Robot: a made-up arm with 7 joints.
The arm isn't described. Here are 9 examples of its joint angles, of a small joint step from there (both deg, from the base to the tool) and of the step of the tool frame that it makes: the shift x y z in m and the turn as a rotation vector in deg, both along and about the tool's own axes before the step.
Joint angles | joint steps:
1: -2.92 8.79 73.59 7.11 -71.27 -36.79 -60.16 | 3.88 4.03 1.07 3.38 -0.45 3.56 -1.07
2: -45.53 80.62 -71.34 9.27 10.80 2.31 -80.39 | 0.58 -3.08 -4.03 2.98 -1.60 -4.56 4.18
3: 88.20 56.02 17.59 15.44 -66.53 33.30 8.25 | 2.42 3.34 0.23 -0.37 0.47 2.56 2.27
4: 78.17 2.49 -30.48 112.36 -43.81 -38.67 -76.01 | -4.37 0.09 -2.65 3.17 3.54 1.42 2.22
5: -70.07 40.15 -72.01 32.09 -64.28 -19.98 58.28 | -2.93 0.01 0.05 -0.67 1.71 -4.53 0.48
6: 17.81 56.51 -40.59 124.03 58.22 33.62 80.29 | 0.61 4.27 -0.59 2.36 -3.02 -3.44 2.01
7: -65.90 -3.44 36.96 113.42 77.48 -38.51 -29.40 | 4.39 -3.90 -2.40 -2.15 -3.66 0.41 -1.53
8: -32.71 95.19 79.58 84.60 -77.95 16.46 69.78 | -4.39 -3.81 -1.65 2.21 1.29 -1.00 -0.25
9: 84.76 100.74 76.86 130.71 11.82 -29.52 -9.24 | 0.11 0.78 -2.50 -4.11 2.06 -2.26 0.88
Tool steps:
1: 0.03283 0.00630 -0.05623 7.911 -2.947 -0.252
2: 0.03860 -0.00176 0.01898 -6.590 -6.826 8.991
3: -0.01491 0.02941 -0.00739 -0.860 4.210 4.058
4: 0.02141 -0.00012 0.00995 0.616 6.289 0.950
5: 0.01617 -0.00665 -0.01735 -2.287 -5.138 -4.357
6: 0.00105 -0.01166 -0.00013 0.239 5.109 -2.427
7: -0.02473 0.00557 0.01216 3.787 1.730 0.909
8: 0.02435 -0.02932 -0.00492 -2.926 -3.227 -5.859
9: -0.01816 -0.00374 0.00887 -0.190 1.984 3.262
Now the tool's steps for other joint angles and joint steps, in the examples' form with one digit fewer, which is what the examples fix.
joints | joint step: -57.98 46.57 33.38 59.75 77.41 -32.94 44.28 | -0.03 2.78 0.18 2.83 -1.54 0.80 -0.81
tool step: 0.0150 -0.0042 -0.0254 -4.39 -0.45 -1.60
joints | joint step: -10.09 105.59 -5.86 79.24 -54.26 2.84 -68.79 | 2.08 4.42 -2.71 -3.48 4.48 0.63 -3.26
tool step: -0.0304 0.0019 0.0077 -0.28 1.16 -3.49
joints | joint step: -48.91 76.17 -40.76 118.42 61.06 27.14 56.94 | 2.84 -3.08 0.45 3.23 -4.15 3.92 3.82
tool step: 0.0216 -0.0099 -0.0118 -4.49 3.22 -4.56
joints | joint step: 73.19 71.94 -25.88 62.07 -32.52 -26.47 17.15 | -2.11 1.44 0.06 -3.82 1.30 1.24 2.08
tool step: -0.0173 -0.0188 0.0098 -5.61 4.29 2.56
